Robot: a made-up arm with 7 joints.
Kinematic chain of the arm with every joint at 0, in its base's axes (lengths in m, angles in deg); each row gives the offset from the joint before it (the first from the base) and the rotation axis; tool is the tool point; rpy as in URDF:
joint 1: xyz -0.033 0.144 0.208 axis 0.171 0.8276 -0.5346
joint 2: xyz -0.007 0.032 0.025 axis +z
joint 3: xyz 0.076 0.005 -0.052 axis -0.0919 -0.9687 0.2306
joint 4: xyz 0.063 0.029 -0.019 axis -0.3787 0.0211 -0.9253
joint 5: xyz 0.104 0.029 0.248 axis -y
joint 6: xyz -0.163 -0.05 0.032 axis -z
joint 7: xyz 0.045 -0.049 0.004 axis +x
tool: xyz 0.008 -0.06 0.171 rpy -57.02 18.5 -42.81
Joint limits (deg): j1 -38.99..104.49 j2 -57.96..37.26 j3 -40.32..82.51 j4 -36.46..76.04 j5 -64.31..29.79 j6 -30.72..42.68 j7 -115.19..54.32
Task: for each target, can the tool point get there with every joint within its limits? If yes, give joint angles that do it. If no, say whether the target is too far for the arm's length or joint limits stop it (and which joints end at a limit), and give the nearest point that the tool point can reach.
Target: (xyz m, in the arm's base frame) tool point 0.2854 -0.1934 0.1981
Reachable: yes | joints 70.87 17.82 -6.09 -18.24 -6.95 12.11 6.86
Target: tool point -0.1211 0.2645 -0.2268
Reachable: no: joint limits stop it (at a limit: joint 1, joint 3, joint 4, joint 5) | nearest point -0.0496 0.1924 -0.1563 | short by 0.124 m
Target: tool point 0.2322 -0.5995 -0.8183
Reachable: no: too far | nearest point 0.1023 -0.2111 -0.3133 | short by 0.650 m
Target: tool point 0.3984 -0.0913 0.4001
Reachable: yes | joints 33.70 -19.03 -13.54 46.85 -34.40 -0.41 -19.80
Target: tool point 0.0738 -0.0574 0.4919
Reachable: yes | joints 35.32 -27.60 4.90 -10.76 22.71 -9.29 14.21
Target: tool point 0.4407 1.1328 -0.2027
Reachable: no: too far | nearest point 0.3205 0.5513 0.1729 | short by 0.703 m
